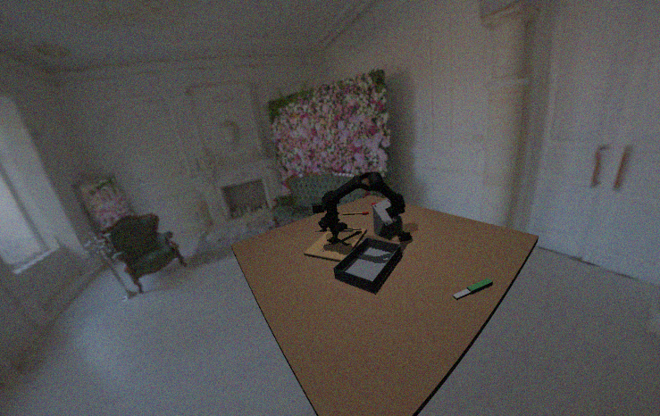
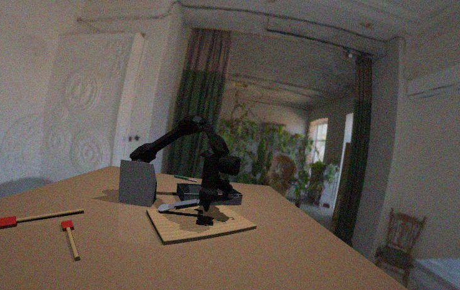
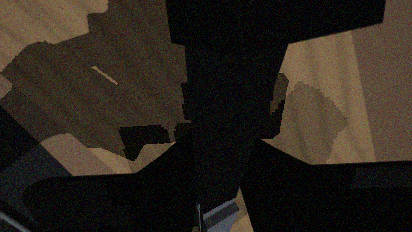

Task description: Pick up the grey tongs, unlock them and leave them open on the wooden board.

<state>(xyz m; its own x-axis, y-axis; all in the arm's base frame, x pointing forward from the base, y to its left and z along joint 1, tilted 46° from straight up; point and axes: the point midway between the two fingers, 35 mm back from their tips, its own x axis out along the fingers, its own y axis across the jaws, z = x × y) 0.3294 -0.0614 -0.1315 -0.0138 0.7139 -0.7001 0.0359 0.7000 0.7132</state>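
Right now my gripper tip is 2 cm past the wooden board, 1 cm to the left of it and 4 cm above it. Also, from my gripper tip: roasting tin (2 cm ahead, 29 cm to the left, 2 cm below); red spatula (56 cm behind, 21 cm to the right, 4 cm below).
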